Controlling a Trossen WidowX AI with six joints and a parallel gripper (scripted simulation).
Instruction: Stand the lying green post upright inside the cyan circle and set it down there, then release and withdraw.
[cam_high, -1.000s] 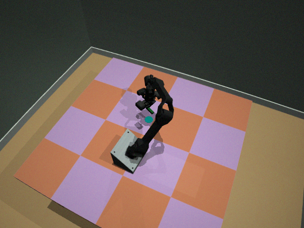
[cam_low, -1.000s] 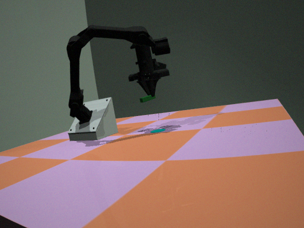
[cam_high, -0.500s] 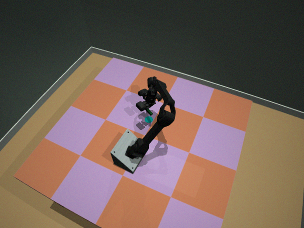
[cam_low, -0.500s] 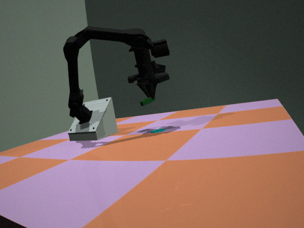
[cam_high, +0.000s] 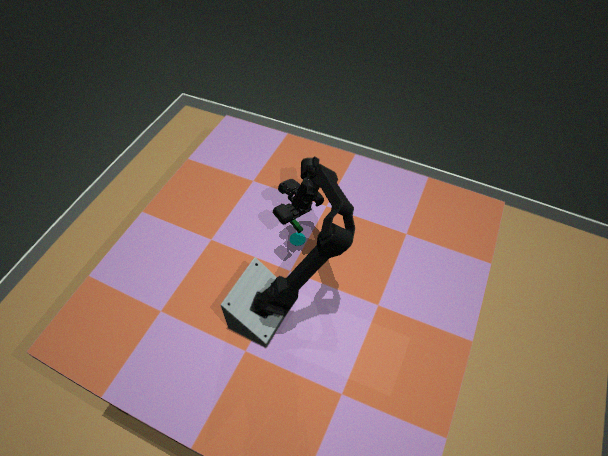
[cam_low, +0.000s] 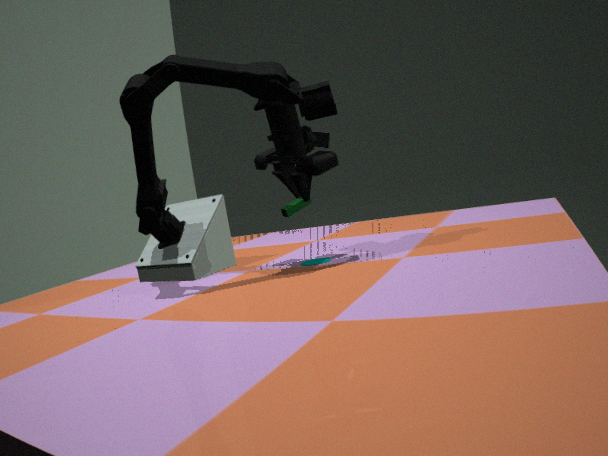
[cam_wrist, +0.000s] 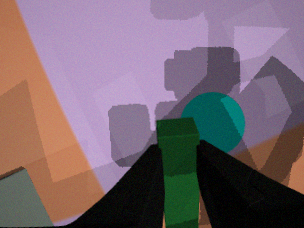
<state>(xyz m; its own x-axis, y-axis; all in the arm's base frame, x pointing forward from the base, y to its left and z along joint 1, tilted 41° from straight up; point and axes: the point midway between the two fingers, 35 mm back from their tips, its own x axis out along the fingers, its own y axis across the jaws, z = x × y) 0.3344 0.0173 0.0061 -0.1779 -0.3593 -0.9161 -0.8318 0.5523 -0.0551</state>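
The cyan circle lies 1 cm ahead of my gripper tip, 2 cm to the right of it and 12 cm below it. From my gripper tip the other things lie so: green post: 1 cm behind, 2 cm to the right, 1 cm below.
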